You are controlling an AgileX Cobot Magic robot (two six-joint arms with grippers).
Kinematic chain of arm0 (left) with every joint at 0, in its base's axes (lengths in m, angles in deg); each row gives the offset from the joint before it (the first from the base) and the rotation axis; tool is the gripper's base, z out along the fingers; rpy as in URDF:
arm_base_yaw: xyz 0 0 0.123 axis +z
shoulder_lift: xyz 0 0 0 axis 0.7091 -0.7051 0
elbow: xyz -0.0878 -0.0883 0.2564 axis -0.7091 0.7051 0
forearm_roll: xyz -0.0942 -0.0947 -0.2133 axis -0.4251 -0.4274 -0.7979
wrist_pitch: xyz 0 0 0 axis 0.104 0.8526 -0.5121
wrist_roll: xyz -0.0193 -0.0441 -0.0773 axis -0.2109 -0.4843 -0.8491
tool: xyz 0 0 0 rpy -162.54 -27.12 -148.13
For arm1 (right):
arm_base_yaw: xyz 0 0 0.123 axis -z
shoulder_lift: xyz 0 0 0 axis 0.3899 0.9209 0
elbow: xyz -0.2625 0.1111 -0.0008 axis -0.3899 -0.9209 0
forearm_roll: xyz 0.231 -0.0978 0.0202 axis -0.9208 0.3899 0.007
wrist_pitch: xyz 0 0 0 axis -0.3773 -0.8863 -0.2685
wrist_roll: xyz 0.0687 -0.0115 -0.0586 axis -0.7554 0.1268 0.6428
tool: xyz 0 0 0 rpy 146.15 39.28 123.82
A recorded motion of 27 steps. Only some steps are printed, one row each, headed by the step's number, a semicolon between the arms.
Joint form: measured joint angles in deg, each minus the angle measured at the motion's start. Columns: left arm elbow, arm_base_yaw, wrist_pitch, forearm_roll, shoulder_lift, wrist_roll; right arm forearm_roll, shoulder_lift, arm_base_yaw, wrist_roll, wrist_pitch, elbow.
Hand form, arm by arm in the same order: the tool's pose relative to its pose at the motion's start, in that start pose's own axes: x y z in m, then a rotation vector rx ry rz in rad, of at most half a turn. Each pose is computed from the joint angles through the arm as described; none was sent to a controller.
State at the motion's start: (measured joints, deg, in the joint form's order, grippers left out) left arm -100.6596 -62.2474 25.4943 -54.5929 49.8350 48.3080; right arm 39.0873 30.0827 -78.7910 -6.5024 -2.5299 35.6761
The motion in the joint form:
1: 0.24 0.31 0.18 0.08 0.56 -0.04; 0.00 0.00 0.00 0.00 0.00 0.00
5: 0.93 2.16 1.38 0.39 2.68 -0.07; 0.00 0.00 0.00 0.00 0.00 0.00
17: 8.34 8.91 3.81 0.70 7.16 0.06; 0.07 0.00 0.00 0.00 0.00 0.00
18: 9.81 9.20 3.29 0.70 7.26 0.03; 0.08 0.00 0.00 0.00 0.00 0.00
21: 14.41 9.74 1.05 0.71 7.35 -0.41; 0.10 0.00 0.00 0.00 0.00 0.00
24: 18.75 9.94 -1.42 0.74 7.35 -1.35; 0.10 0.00 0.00 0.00 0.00 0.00
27: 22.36 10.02 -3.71 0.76 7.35 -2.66; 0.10 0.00 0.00 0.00 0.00 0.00
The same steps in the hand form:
1: 0.0010 0.0001 -0.0016 -0.0060 -0.0018 0.0016; 0.0000 0.0000 0.0000 0.0000 0.0000 0.0000
5: 0.0044 0.0009 -0.0079 -0.0406 -0.0021 0.0123; 0.0000 0.0000 0.0000 0.0000 0.0000 0.0000
17: 0.0461 0.0006 -0.0126 -0.1502 0.1044 0.0363; 0.0000 -0.0001 0.0000 0.0008 -0.0003 -0.0009
18: 0.0538 0.0003 -0.0113 -0.1530 0.1196 0.0357; 0.0000 -0.0001 0.0000 0.0009 -0.0003 -0.0010
21: 0.0771 -0.0009 -0.0077 -0.1559 0.1593 0.0274; 0.0000 -0.0001 0.0000 0.0011 -0.0004 -0.0013
24: 0.0988 -0.0024 -0.0055 -0.1545 0.1907 0.0101; 0.0000 -0.0001 0.0000 0.0011 -0.0004 -0.0013
27: 0.1167 -0.0038 -0.0048 -0.1532 0.2118 -0.0136; 0.0000 -0.0001 0.0000 0.0011 -0.0004 -0.0013

